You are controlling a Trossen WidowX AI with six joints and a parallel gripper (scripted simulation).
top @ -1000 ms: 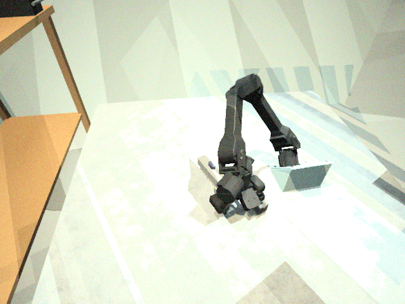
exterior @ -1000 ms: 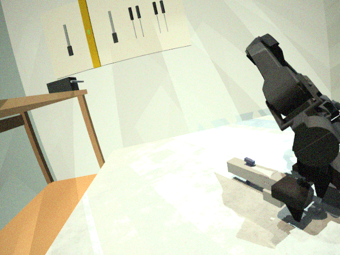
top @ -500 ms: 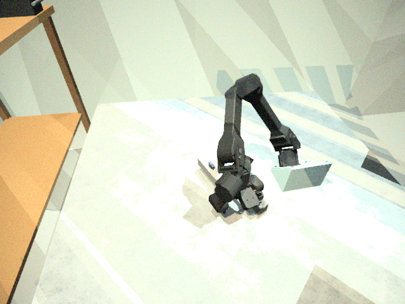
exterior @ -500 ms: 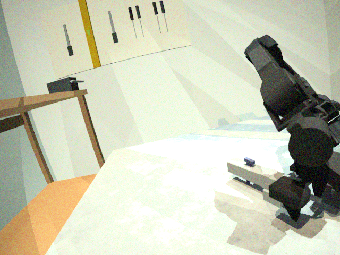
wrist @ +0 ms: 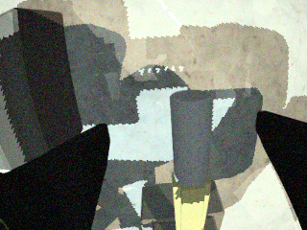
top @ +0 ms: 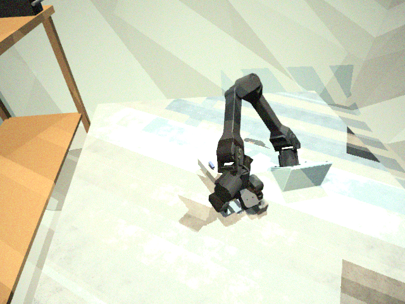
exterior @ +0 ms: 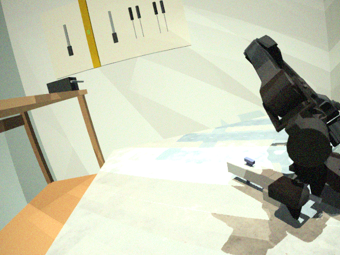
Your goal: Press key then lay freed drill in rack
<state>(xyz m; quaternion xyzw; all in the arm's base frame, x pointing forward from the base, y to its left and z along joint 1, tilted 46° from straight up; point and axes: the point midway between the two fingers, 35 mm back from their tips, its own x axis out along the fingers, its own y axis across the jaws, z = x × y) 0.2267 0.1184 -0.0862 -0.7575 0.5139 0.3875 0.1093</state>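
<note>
My gripper tip is now 20 mm short of the drill, 30 mm to the left of it and 30 mm below it. The rest, counted from my gripper tip: fixture block: 60 mm ahead, 120 mm to the right, 20 mm above; blue key: 80 mm ahead, 140 mm to the right, 40 mm above; rack: 80 mm behind, 10 mm to the right.
</note>
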